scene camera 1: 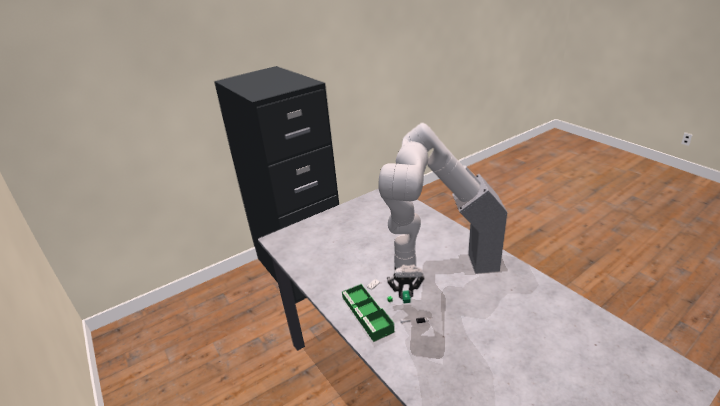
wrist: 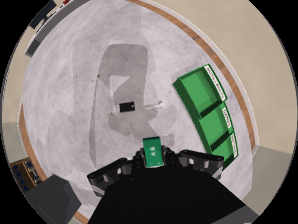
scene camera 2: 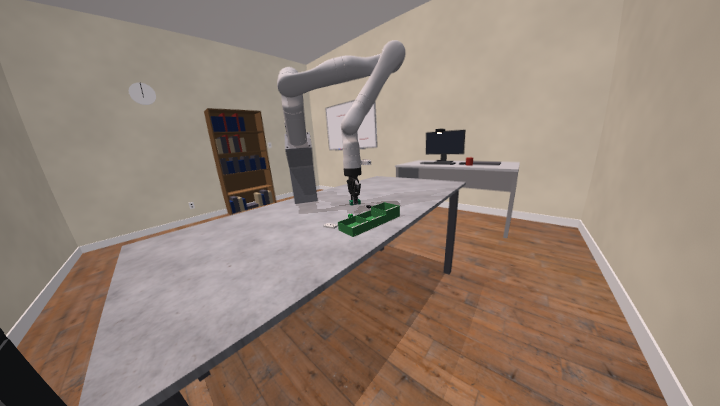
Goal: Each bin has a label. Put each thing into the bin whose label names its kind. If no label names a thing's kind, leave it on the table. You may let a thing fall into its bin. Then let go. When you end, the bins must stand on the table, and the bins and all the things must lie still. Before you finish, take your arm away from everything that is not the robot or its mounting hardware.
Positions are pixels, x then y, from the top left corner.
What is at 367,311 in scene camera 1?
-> A green bin row.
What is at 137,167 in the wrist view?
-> My gripper.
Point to a green bin row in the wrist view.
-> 208,96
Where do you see a green bin row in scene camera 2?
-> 379,214
